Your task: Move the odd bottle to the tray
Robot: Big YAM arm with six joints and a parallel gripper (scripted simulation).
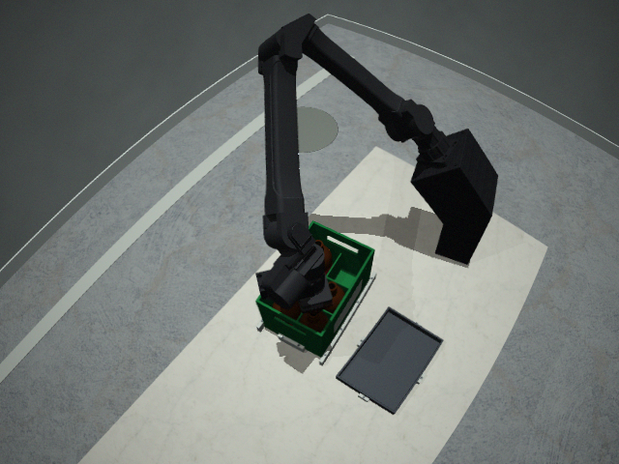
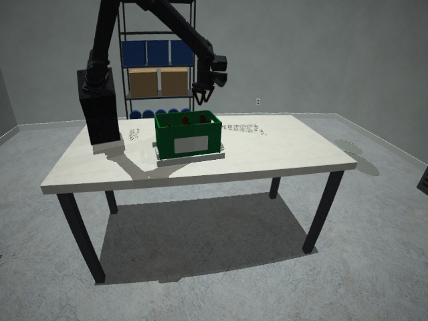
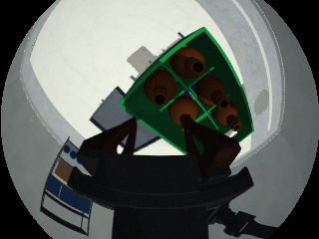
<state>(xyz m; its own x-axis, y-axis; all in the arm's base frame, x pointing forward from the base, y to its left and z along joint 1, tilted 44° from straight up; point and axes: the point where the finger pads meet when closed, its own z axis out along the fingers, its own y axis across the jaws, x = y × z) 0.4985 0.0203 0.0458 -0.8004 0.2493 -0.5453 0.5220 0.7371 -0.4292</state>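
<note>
My gripper is now 150 mm above the crate, 80 mm past it and 60 mm to the left of it. Round my hand: tray (220 mm below, 210 mm to the left, 70 mm behind).
</note>
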